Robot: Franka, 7 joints.
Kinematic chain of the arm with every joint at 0, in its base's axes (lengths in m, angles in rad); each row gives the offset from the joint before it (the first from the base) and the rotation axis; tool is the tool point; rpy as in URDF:
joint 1: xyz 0 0 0.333 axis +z
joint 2: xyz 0 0 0 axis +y
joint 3: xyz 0 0 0.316 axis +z
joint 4: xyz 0.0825 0 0 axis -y
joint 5: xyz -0.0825 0 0.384 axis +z
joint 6: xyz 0 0 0 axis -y
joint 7: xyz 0.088 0 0 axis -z
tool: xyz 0 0 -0.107 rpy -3.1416 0 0
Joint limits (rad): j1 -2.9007..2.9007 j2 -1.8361..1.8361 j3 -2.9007..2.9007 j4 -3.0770..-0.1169 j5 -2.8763..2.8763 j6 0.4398..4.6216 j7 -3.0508..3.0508
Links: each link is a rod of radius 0.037 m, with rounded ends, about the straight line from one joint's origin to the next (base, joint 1, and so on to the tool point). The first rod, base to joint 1, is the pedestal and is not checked.
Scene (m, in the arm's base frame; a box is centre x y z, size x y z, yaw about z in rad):
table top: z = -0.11
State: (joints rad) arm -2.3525 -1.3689 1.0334 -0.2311 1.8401 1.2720 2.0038
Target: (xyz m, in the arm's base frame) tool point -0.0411 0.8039 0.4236
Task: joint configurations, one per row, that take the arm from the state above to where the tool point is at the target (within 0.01 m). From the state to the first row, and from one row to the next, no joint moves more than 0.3 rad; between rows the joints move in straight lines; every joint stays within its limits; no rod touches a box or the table.
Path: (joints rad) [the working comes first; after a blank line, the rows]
Joints at the target: -1.4502 -1.3622 1.1202 -0.1169 1.9720 1.6217 2.0038
Straight joint move there: clear.

1: -2.1269 -1.3672 1.0551 -0.2026 1.8731 1.3594 2.0038
2: -1.9013 -1.3656 1.0768 -0.1740 1.9060 1.4469 2.0038
3: -1.6758 -1.3639 1.0985 -0.1454 1.9390 1.5343 2.0038
4: -1.4502 -1.3622 1.1202 -0.1169 1.9720 1.6217 2.0038

